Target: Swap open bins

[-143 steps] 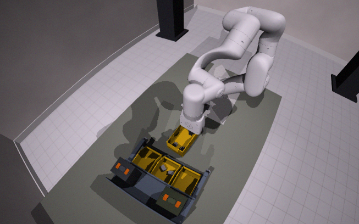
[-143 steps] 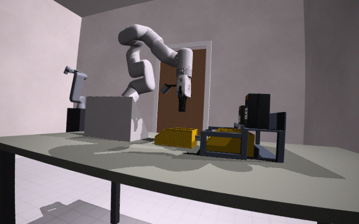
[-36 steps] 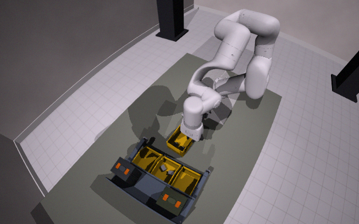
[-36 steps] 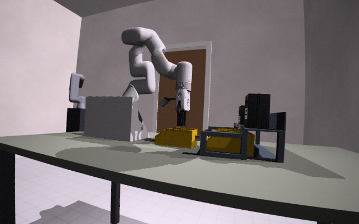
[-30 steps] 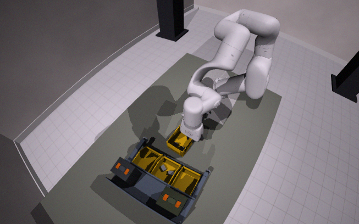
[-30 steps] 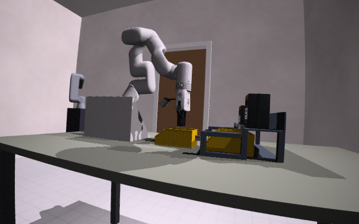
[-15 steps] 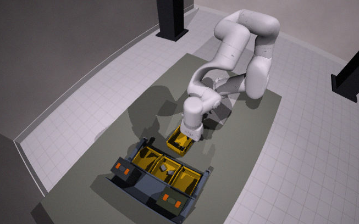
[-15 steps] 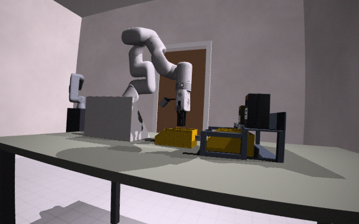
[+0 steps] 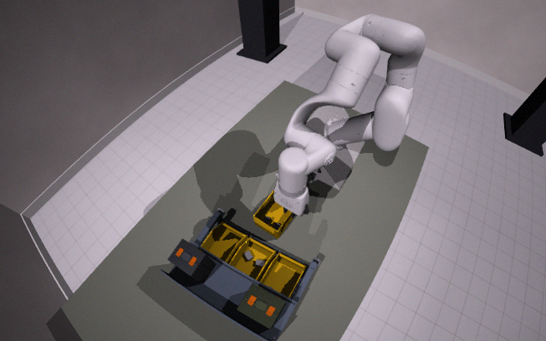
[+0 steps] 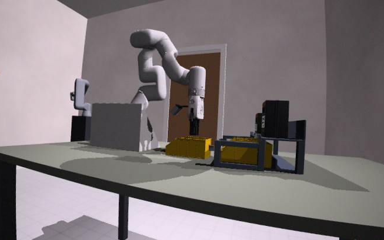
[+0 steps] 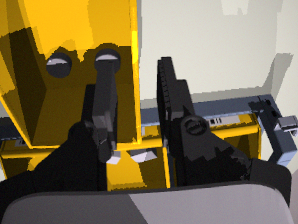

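Now: hand 120 mm short of the shelf's front bar, 30 mm to the left of it and 90 mm above it. Also, from my hand: black box: 320 mm ahead, 140 mm to the right, 60 mm above.
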